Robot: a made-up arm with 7 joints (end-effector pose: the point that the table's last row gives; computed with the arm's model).
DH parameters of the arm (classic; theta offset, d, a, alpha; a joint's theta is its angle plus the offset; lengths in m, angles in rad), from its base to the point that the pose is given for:
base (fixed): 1.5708 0.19 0 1.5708
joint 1: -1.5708 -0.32 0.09 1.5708
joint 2: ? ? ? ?
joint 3: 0 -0.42 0.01 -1.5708
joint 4: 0 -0.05 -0.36 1.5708
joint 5: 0 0.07 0.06 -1.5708
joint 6: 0 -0.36 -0.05 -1.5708
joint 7: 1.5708 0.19 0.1 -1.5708
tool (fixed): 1.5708 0.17 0 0
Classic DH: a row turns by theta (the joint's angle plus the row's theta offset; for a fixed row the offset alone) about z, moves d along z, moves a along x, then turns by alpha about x.
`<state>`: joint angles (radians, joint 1 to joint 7).
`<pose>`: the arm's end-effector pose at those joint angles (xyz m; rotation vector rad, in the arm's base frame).
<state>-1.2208 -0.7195 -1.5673 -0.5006 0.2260 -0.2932 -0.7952</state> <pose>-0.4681 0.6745 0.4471 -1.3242 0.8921 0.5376</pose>
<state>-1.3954 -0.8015 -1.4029 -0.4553 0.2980 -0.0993 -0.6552</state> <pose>-0.3886 0.7178 0.3871 -1.5101 0.9060 0.1609</pose>
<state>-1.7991 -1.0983 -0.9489 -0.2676 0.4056 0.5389 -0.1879</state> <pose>-0.0165 0.6590 0.2270 -1.7891 1.2267 -1.1489</pose>
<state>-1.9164 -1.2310 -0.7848 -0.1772 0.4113 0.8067 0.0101</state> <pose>0.1173 0.5340 0.2558 -1.6023 1.4959 -1.6802</pose>
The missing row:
joint 2: 0 0.12 0.07 -1.5708
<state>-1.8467 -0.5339 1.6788 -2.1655 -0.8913 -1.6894 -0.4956</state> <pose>-1.3961 -0.2523 -0.0898 1.8324 1.8196 -0.5480</pose>
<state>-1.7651 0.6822 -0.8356 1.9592 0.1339 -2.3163 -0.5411</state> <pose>-0.8458 -0.0638 0.7640 -1.9814 -0.7737 0.9605</pose>
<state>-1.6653 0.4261 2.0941 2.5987 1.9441 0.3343 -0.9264</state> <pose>-0.6846 -0.3219 0.5513 0.6588 1.2934 -2.7767</pose>
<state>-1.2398 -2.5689 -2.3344 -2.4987 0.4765 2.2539 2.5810</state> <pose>0.4759 0.0648 0.3093 -0.2058 1.2199 -2.7016</pose>
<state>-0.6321 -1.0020 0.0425 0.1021 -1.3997 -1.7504 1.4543</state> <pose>-0.1971 -0.1078 0.8871 -1.8140 -1.2671 1.2519</pose>
